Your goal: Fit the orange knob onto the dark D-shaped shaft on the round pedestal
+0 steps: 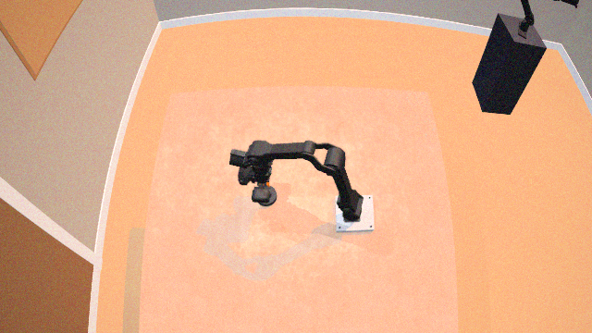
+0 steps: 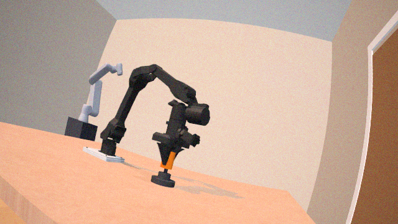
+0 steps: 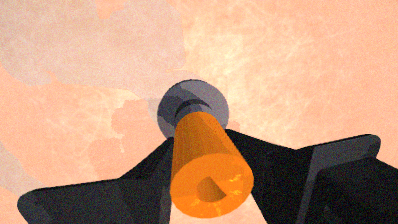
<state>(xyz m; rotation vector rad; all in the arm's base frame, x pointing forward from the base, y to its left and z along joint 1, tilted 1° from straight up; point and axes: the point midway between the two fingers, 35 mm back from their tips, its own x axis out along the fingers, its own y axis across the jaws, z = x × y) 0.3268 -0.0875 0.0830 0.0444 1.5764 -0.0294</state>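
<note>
The orange knob is 20 mm above my gripper tip. Round my gripper tip: round dark pedestal 40 mm below.
</note>
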